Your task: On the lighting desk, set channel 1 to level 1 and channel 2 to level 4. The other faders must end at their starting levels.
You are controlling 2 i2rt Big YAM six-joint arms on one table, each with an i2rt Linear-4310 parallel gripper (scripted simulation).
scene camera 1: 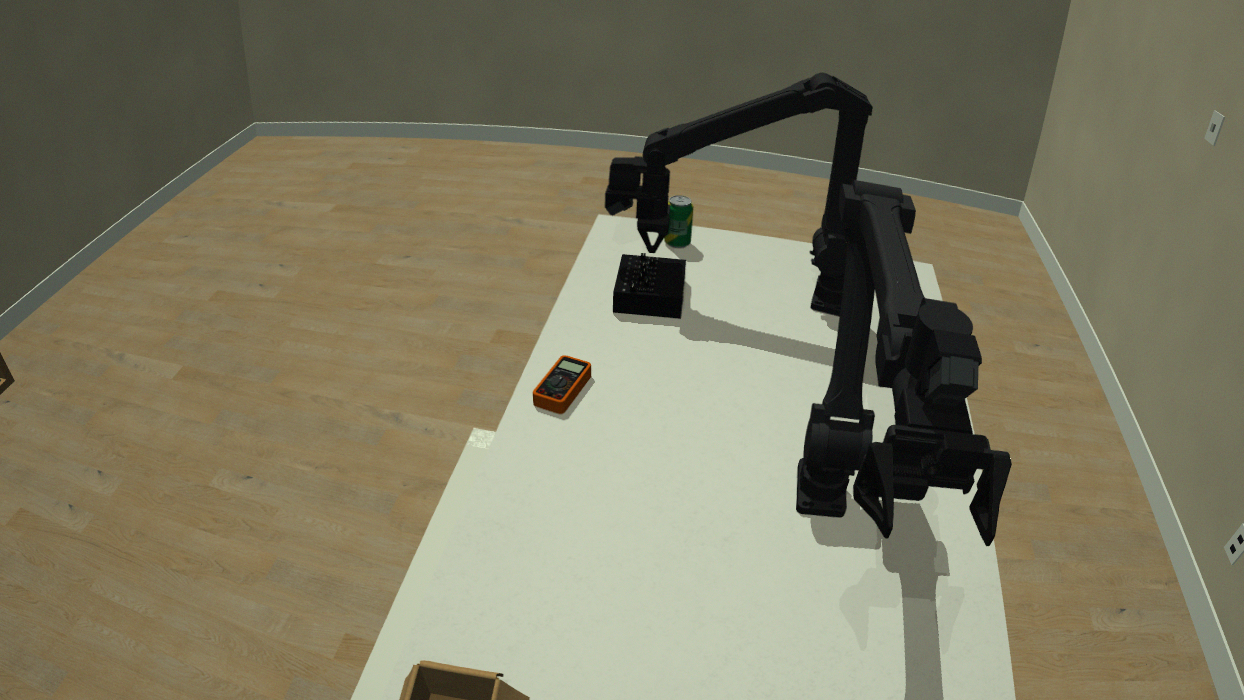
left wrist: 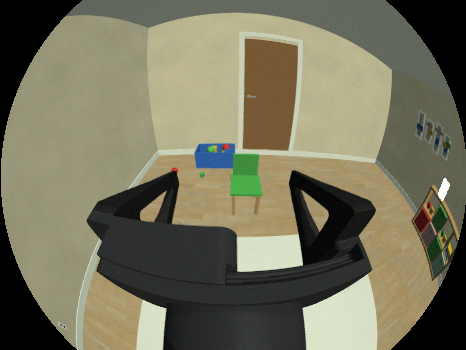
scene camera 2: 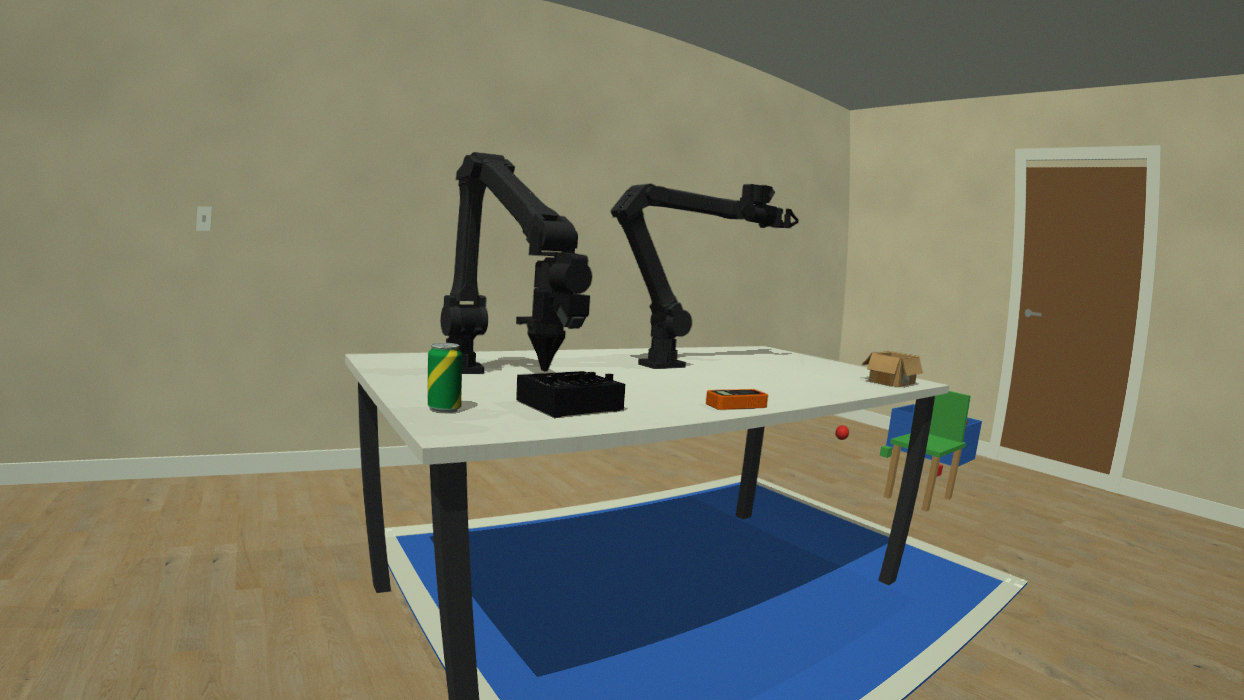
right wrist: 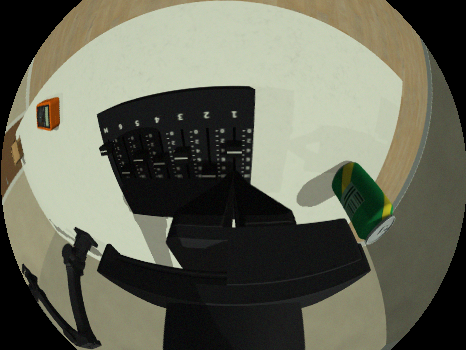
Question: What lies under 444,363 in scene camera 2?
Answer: A can.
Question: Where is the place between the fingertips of the right gripper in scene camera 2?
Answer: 544,370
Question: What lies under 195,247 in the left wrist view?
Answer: The left gripper.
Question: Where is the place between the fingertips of the left gripper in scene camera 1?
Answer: At 941,538
